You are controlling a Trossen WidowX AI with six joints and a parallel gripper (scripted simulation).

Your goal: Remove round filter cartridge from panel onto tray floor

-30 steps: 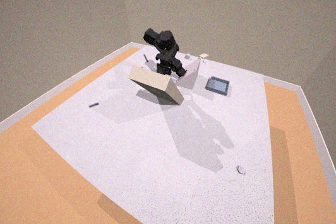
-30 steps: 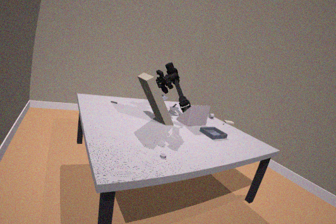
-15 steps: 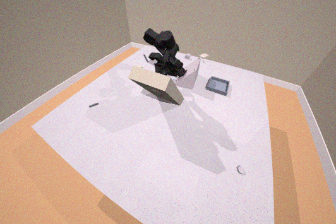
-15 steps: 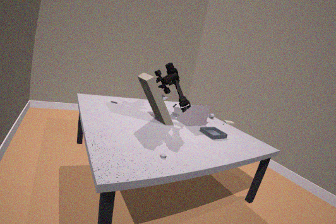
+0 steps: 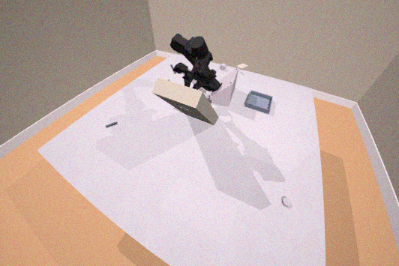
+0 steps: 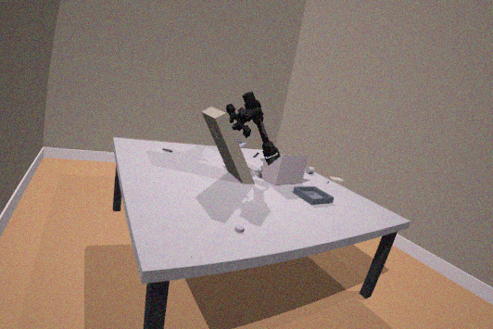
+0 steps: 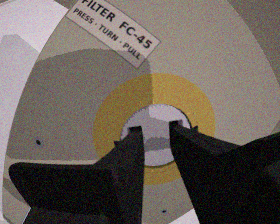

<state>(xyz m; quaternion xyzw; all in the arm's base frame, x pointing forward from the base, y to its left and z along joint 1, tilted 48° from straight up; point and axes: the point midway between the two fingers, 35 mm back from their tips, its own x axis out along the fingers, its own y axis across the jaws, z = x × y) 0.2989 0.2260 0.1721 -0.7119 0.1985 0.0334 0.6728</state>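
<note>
The beige service panel is 4 cm behind my gripper tip and 8 cm below it. The rest, counted from my gripper tip: blue-grey tray 46 cm behind, 24 cm to the left, 25 cm below; round filter cartridge 1 cm ahead, 1 cm below; small dark bar 19 cm ahead, 41 cm to the right, 25 cm below.
</note>
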